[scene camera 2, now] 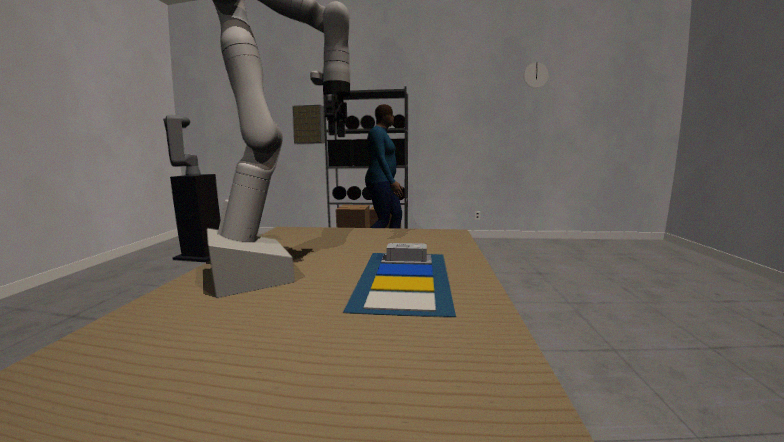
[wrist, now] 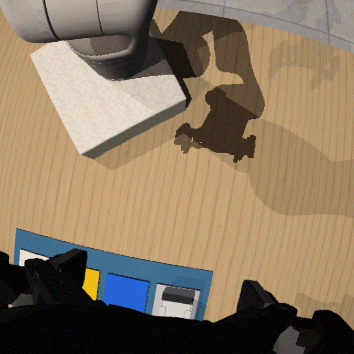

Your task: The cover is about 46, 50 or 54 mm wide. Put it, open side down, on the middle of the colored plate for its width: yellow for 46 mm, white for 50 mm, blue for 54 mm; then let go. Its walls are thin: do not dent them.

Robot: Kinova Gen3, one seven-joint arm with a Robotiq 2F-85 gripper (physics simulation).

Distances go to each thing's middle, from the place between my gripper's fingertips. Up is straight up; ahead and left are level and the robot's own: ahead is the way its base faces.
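Hand far above the blue plate (wrist: pixel 124 291), a good way short of it, slightly to the left of it. White plate (scene camera 2: pixel 404 301): well below my hand, some way ahead, far to the right. Yellow plate (scene camera 2: pixel 387 283): far below my hand, a good way ahead, a fair way to the right. Blue mat (scene camera 2: pixel 444 305): 370 mm below my hand, 200 mm ahead, 110 mm to the right. Farthest from my hand of the things named here, going by their middles: white plate.
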